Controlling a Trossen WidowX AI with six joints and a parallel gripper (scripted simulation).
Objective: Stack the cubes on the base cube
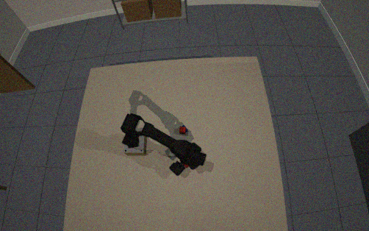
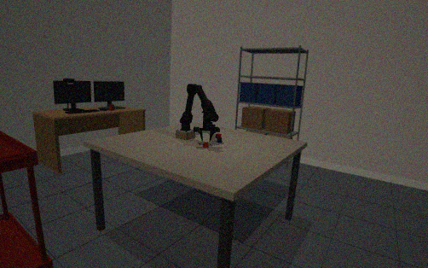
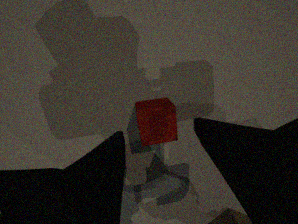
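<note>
Now: the blue base cube 20 mm ahead of my gripper tip, 210 mm to the left of it and 30 mm below it.
</note>
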